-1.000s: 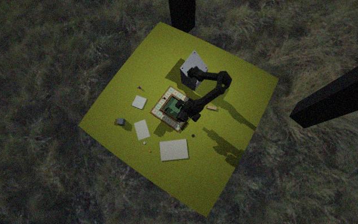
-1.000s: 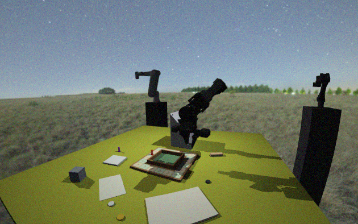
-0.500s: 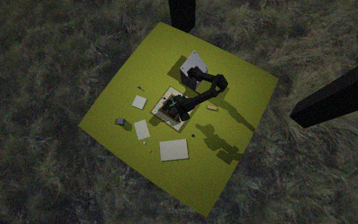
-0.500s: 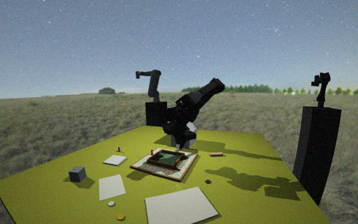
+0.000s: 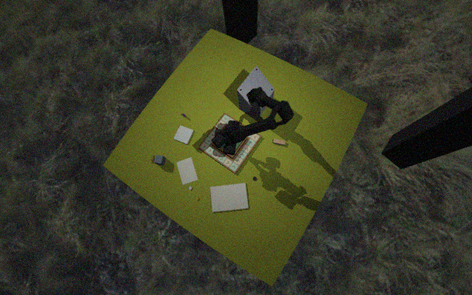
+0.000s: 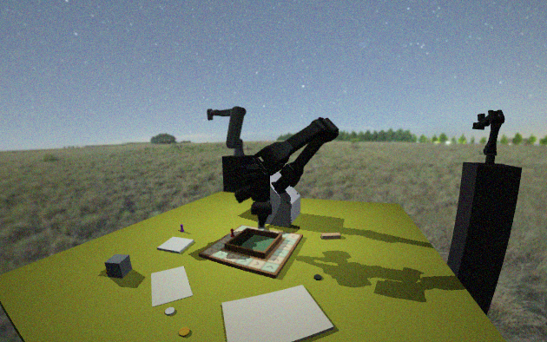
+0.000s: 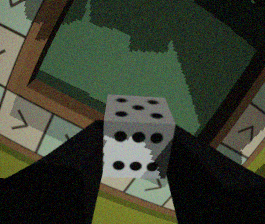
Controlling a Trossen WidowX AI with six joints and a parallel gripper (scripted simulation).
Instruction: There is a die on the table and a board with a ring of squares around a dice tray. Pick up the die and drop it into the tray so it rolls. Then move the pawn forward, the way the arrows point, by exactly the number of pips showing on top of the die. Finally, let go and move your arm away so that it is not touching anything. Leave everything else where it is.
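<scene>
The red pawn lies 150 mm to the right of my gripper tip, 70 mm below it and 10 mm behind it. Round my gripper tip: grey die: right at my gripper tip; then green dice tray: 90 mm below, 40 mm to the right; then black disc: 230 mm to the left, 90 mm below, 70 mm ahead.
</scene>
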